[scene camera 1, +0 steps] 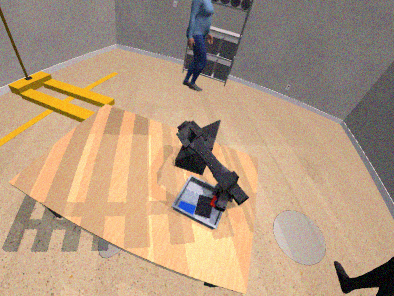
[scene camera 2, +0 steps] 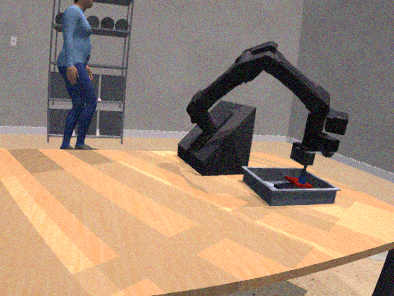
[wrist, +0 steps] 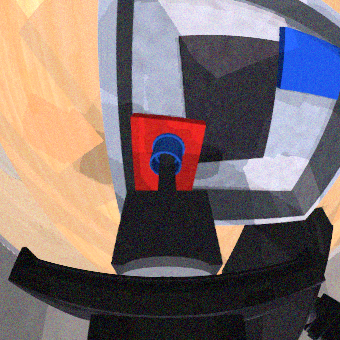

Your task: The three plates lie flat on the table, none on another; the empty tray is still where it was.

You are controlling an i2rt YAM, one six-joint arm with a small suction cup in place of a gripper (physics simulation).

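Frame: origin at the arm's base, x back, y right, z up, level; centimetres.
Where they show: hand at its tool point: [scene camera 2: 300, 185] [wrist: 166, 142]; arm's base at its link origin: [scene camera 2: 213, 130].
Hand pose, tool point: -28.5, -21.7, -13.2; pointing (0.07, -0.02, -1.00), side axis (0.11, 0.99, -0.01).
Note:
Things, the pixels of their top centre, and the offset from my tool point, as dx, dy, dz. Level surfaces: height alone.
- grey tray at its top centre: [wrist: 274, 138] [scene camera 2: 289, 177] [scene camera 1: 202, 199] -2.3, +8.4, +4.1
- blue plate at its top centre: [wrist: 317, 66] [scene camera 1: 186, 207] -7.9, +15.0, +0.3
- larger black plate at its top centre: [wrist: 232, 105] [scene camera 2: 294, 189] [scene camera 1: 204, 205] -3.5, +6.1, +0.3
- small red plate at its top centre: [wrist: 164, 165] [scene camera 2: 299, 179] [scene camera 1: 218, 200] +1.7, -0.4, +1.4
- wooden table at its surface level: dz -0.9
A grey tray [scene camera 1: 194, 217] [scene camera 2: 305, 196] [wrist: 240, 205] stands on the table and holds all three plates. The blue plate [scene camera 1: 186, 207] [wrist: 310, 65] lies flat near one wall. The larger black plate [scene camera 1: 203, 206] [scene camera 2: 285, 185] [wrist: 230, 100] lies in the middle. The small red plate [scene camera 1: 213, 201] [scene camera 2: 290, 179] [wrist: 142, 150] is beside the opposite wall and overlaps the black plate's edge in the wrist view. My blue suction cup [scene camera 2: 303, 178] [wrist: 168, 145] is pressed on about the middle of the red plate and holds it, low inside the tray. The red plate's underside is hidden.
The wooden table [scene camera 1: 125, 175] [scene camera 2: 150, 230] extends beyond the tray. The arm's black base [scene camera 1: 192, 160] [scene camera 2: 225, 142] stands behind the tray. A person [scene camera 1: 199, 37] [scene camera 2: 77, 75] is near a shelf rack, and a yellow pallet jack [scene camera 1: 62, 102] is on the floor.

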